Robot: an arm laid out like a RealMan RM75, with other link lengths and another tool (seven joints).
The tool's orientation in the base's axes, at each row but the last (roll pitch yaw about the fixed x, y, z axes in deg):
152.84 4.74 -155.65
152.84 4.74 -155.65
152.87 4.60 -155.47
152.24 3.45 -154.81
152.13 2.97 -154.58
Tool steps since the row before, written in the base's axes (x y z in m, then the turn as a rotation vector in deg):
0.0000 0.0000 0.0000 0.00 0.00 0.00
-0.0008 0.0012 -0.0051 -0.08 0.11 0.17
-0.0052 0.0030 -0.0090 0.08 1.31 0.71
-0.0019 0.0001 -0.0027 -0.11 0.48 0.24
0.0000 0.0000 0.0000 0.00 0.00 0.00
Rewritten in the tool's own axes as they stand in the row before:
0.0000 0.0000 0.0000 0.00 0.00 0.00
0.0007 -0.0010 0.0052 0.01 0.20 -0.09
0.0042 0.0004 0.0100 -0.67 1.33 -0.06
0.0018 -0.0004 0.0027 -0.12 0.53 0.02
0.0000 0.0000 0.0000 0.00 0.00 0.00

